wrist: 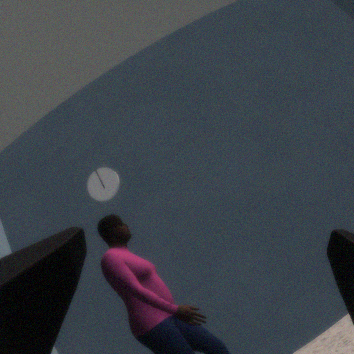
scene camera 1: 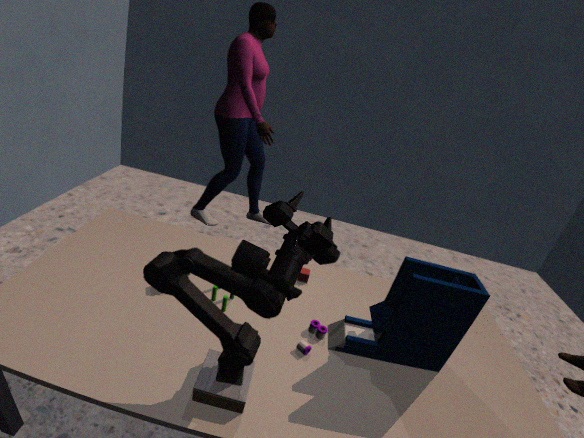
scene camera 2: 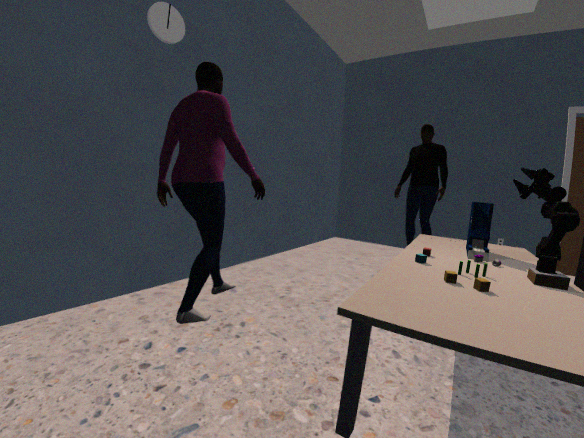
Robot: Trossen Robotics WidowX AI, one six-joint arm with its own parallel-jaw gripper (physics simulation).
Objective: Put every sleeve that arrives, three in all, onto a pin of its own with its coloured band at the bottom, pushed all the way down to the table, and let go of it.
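Observation:
My gripper (scene camera 1: 314, 207) (scene camera 2: 518, 176) (wrist: 211, 243) is open and empty, raised high above the table and pointing up and away. Two sleeves (scene camera 1: 314, 327) (scene camera 1: 322, 333) stand upright side by side, purple bands at the top; their purple tops (scene camera 2: 479, 257) blend together in scene camera 2. A third sleeve (scene camera 1: 303, 347) (scene camera 2: 496, 263) lies on its side, its purple end towards the lower right in scene camera 1. Several green pins (scene camera 1: 215, 293) (scene camera 1: 225, 303) (scene camera 2: 460, 268) (scene camera 2: 484, 270) stand bare, partly hidden behind the arm in scene camera 1.
A tall blue chute (scene camera 1: 420, 320) (scene camera 2: 480, 220) stands beside the sleeves. Yellow blocks (scene camera 2: 450, 277) (scene camera 2: 482, 285) lie near the pins. A red block (scene camera 1: 304, 275) (scene camera 2: 427, 252) and a teal block (scene camera 2: 421, 259) lie farther off. A person in pink (scene camera 1: 245, 75) (scene camera 2: 200, 140) (wrist: 140, 290) is beyond the table.

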